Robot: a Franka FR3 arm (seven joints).
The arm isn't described. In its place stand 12 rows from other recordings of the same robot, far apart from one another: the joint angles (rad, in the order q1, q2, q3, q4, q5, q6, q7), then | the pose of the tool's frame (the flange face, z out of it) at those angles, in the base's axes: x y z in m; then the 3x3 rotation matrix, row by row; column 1 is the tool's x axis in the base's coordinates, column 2 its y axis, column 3 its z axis.
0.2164, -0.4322, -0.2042, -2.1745, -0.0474, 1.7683, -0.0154 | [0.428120, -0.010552, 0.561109], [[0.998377, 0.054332, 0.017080], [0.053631, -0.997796, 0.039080], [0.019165, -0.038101, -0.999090]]
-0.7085, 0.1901, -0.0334, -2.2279, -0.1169, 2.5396, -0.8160 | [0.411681, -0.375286, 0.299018], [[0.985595, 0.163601, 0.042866], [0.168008, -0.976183, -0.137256], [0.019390, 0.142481, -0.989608]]
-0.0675, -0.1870, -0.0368, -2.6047, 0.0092, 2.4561, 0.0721 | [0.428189, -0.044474, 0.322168], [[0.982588, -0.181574, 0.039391], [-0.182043, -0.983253, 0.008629], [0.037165, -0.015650, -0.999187]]
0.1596, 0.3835, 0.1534, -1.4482, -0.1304, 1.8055, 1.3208 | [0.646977, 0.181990, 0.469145], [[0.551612, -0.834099, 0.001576], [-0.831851, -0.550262, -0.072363], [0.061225, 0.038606, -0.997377]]
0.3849, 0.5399, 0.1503, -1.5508, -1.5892, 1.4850, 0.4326 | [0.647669, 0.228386, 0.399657], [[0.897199, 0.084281, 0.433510], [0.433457, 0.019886, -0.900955], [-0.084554, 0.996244, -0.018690]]
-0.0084, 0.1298, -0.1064, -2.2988, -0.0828, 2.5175, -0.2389 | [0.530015, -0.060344, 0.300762], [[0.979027, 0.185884, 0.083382], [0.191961, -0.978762, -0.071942], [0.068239, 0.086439, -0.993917]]
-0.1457, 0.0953, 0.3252, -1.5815, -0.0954, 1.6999, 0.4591 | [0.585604, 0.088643, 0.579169], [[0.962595, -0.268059, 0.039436], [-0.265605, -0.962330, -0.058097], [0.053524, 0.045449, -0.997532]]
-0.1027, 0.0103, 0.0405, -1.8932, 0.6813, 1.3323, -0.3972 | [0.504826, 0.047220, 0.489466], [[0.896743, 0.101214, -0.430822], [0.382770, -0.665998, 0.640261], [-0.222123, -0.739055, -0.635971]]
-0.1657, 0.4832, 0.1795, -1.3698, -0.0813, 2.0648, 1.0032 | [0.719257, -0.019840, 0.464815], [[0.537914, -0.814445, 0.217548], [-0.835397, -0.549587, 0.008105], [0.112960, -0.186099, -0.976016]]
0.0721, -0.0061, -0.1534, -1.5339, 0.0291, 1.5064, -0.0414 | [0.544818, -0.041394, 0.639579], [[0.999074, -0.038610, -0.018984], [-0.037998, -0.998778, 0.031613], [-0.020181, -0.030862, -0.999320]]
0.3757, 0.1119, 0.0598, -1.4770, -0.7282, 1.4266, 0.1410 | [0.553442, 0.168130, 0.623172], [[0.972191, 0.192572, 0.133270], [0.232058, -0.715526, -0.658917], [-0.031531, 0.671520, -0.740315]]
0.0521, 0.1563, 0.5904, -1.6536, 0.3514, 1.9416, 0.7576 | [0.495822, 0.372569, 0.548520], [[0.962957, -0.249605, -0.102037], [-0.185206, -0.887233, 0.422512], [-0.195992, -0.387963, -0.900595]]
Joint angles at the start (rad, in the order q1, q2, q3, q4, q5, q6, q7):
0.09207 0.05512 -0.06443 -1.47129 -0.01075 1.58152 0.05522
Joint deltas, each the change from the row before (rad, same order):
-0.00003 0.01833 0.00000 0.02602 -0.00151 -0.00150 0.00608
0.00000 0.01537 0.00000 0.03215 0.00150 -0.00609 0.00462
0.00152 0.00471 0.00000 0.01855 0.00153 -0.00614 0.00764
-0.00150 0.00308 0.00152 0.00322 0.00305 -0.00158 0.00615
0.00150 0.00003 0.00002 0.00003 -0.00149 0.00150 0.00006
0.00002 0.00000 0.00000 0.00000 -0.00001 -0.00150 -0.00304
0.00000 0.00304 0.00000 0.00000 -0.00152 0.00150 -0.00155
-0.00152 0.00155 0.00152 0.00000 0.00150 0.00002 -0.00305
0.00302 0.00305 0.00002 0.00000 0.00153 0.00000 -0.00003
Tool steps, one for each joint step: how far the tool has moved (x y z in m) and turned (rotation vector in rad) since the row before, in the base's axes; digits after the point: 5 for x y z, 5 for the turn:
0.00552 0.00039 0.00164 -0.00215 -0.00639 -0.00609
0.00402 0.00065 0.00572 0.00112 -0.01077 -0.00445
0.00064 0.00121 0.00543 0.00203 -0.00778 -0.00597
0.00078 0.00038 -0.00044 0.00343 0.00146 -0.00587
0.00013 0.00073 0.00014 -0.00143 -0.00155 0.00136
-0.00015 0.00000 -0.00014 -0.00030 0.00153 0.00303
0.00112 -0.00007 -0.00163 -0.00187 0.00150 0.00144
0.00049 0.00015 -0.00091 0.00127 0.00162 0.00315
0.00090 0.00204 -0.00179 0.00124 0.00309 0.00319

